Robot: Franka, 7 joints.
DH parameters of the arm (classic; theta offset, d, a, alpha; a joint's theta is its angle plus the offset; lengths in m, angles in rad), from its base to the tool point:
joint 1: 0 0.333 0 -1.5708
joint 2: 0 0 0 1.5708
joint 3: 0 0.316 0.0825 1.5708
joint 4: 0 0 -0.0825 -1.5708
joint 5: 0 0.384 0 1.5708
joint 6: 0 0 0.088 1.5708
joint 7: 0 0.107 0 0
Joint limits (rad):
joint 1: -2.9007..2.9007
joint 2: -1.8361..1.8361
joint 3: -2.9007..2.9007
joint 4: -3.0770..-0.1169
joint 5: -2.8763..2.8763
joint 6: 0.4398..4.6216
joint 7: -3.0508..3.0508
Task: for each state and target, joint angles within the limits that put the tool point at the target. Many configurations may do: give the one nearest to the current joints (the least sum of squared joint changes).
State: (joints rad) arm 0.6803 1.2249 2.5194 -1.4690 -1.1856 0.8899 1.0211
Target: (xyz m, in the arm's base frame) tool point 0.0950 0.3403 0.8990
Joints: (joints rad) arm 0.5157 1.1374 2.8670 -1.2860 -1.2302 1.0338 1.0211
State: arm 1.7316 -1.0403 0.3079 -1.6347 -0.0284 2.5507 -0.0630
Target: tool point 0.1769 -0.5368 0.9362
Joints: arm 1.9923 -1.3491 0.1235 -1.0329 -0.0145 2.6962 -0.0630
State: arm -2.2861 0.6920 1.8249 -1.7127 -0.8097 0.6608 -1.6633
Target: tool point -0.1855 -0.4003 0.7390
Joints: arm -2.9007 0.9532 2.2744 -1.1051 -0.8277 0.4398 -1.6633
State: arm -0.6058 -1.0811 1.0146 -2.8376 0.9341 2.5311 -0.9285
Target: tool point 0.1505 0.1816 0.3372
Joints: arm 0.2015 -1.3827 0.9454 -3.0770 0.7905 1.8567 -0.9285
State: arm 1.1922 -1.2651 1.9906 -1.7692 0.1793 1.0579 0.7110
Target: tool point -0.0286 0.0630 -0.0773
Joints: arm 1.0336 -1.8046 2.8756 -2.1414 0.3993 1.1063 0.7110
